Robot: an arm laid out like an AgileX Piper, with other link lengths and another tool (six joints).
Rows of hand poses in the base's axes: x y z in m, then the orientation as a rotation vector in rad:
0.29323, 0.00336, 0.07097, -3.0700, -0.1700, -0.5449
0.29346, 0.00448, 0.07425, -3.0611, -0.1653, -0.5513
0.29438, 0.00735, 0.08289, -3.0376, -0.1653, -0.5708
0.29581, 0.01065, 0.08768, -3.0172, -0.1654, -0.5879
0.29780, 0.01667, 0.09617, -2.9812, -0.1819, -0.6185
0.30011, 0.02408, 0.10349, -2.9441, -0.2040, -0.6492
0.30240, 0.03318, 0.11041, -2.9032, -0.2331, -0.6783
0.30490, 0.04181, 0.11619, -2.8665, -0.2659, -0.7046
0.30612, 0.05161, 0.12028, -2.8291, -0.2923, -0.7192
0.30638, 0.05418, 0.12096, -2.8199, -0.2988, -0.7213
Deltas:
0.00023, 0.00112, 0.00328, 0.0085, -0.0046, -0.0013
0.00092, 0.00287, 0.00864, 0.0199, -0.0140, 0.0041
0.00143, 0.00330, 0.00479, 0.0171, -0.0125, 0.0036
0.00199, 0.00602, 0.00849, 0.0269, -0.0230, 0.0165
0.00231, 0.00741, 0.00732, 0.0263, -0.0238, 0.0204
0.00229, 0.00910, 0.00692, 0.0280, -0.0239, 0.0260
0.00250, 0.00863, 0.00578, 0.0229, -0.0224, 0.0277
0.00122, 0.00980, 0.00409, 0.0263, -0.0146, 0.0254
0.00026, 0.00257, 0.00068, 0.0066, -0.0026, 0.0065

